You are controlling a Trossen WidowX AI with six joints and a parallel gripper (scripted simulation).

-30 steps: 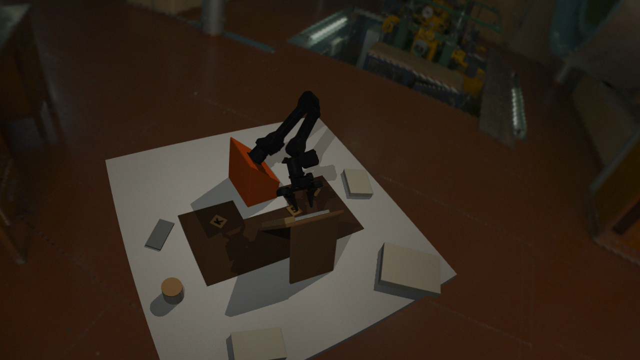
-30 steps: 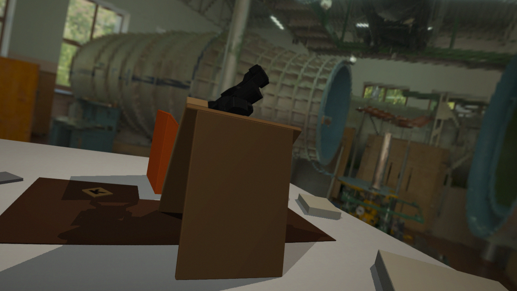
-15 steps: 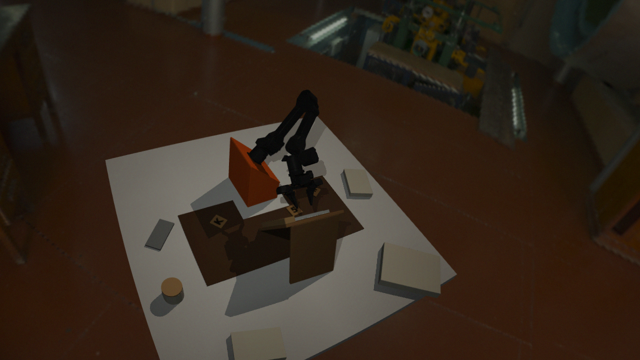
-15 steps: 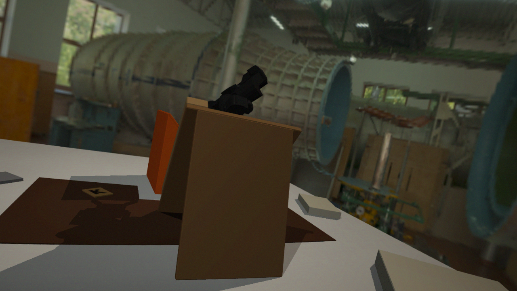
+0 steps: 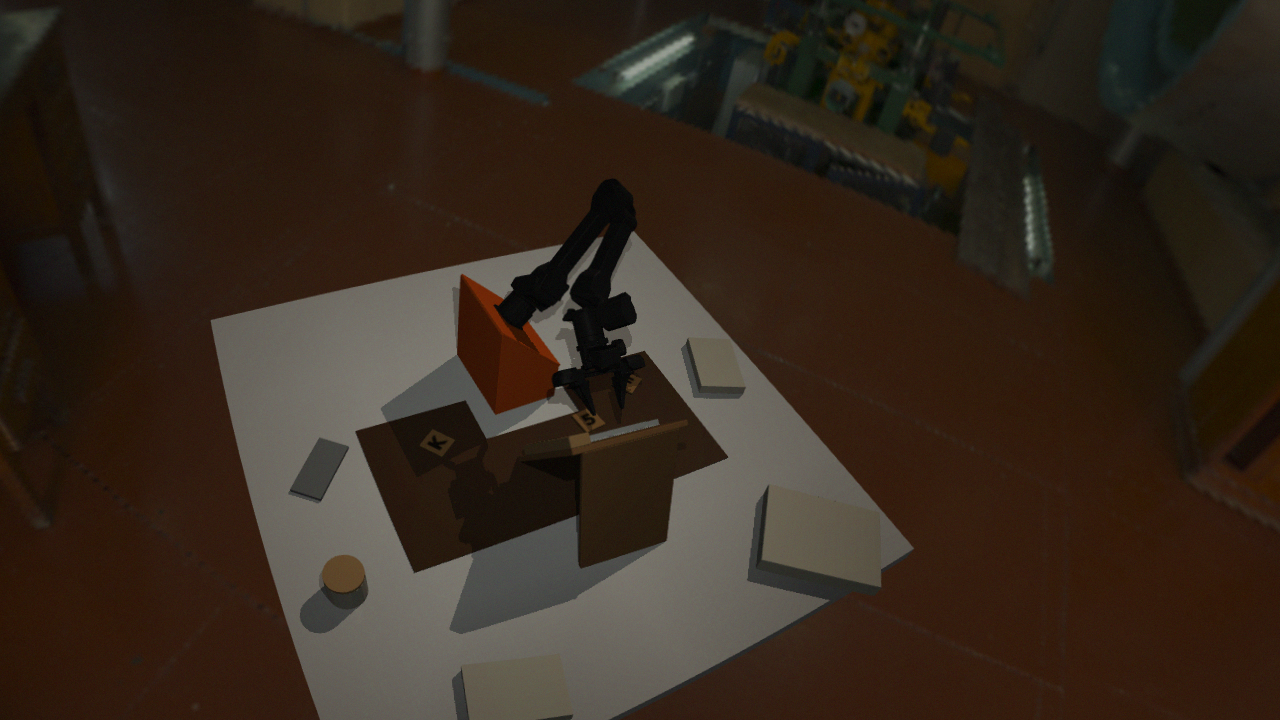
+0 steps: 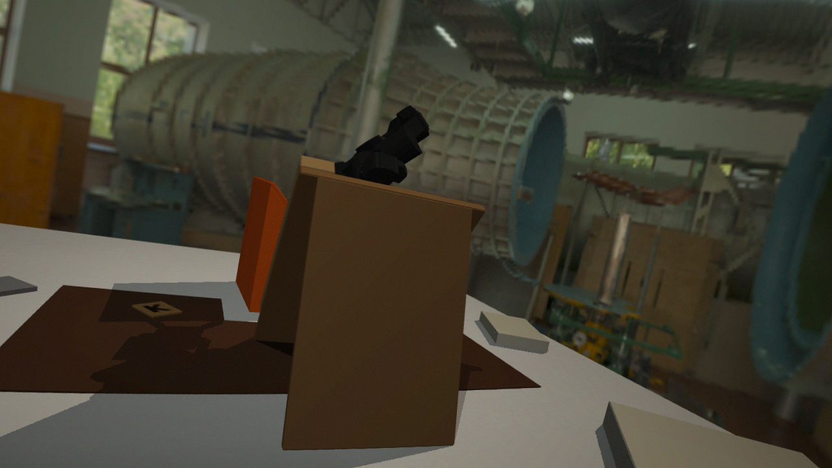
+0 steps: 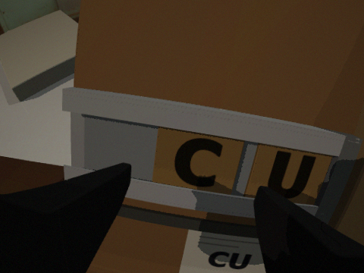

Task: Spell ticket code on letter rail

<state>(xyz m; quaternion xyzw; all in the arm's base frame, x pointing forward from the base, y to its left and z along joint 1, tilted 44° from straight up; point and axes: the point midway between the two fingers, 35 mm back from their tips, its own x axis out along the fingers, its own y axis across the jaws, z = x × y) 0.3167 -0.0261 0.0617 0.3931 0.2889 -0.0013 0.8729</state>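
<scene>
The c tile lies 3 cm ahead of my gripper tip, 1 cm to the right of it and 3 cm below it. The rest, counted from my gripper tip: white ticket (3 cm behind, 4 cm to the right, 11 cm below); then k tile (24 cm behind, 26 cm to the right, 19 cm below); then dark brown mat (15 cm behind, 5 cm to the right, 20 cm below).
</scene>
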